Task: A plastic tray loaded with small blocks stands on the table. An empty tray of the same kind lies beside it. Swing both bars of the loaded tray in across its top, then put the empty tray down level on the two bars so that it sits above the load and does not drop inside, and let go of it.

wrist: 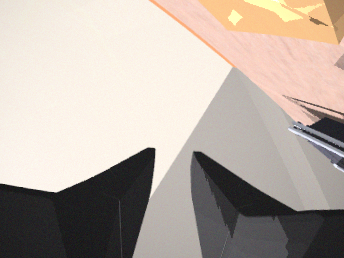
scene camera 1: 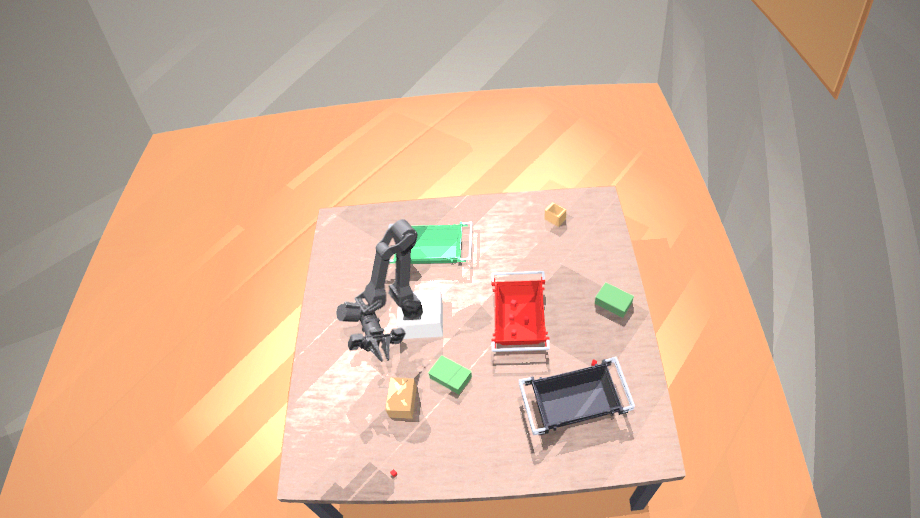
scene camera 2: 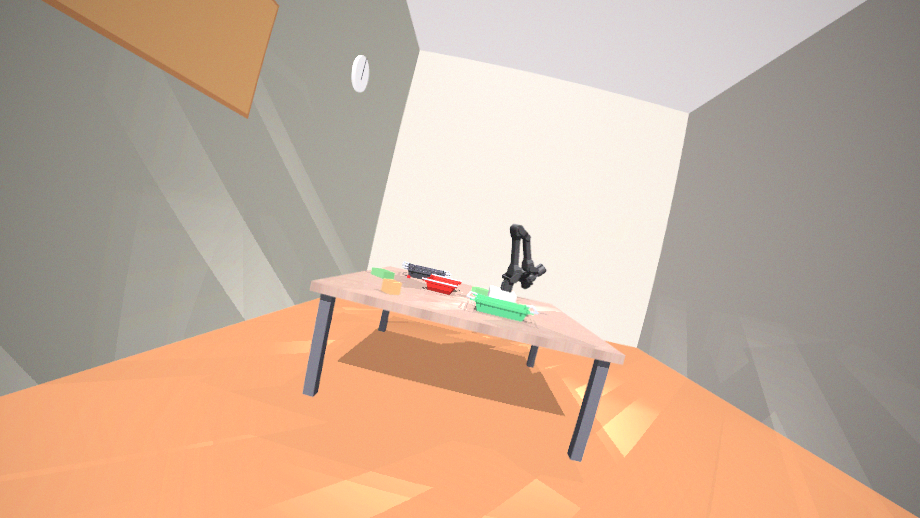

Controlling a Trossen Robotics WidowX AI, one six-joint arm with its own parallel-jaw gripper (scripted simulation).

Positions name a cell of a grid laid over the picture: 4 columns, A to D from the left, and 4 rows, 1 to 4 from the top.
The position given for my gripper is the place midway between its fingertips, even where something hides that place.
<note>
I see my gripper (scene camera 1: B3), a green tray (scene camera 1: B2) and a green block (scene camera 1: B3).
The green tray is seen too in scene camera 2 (scene camera 2: C3). My gripper shows as well in the wrist view (wrist: C3). The wrist view does not show the green tray: it is out of frame.
</note>
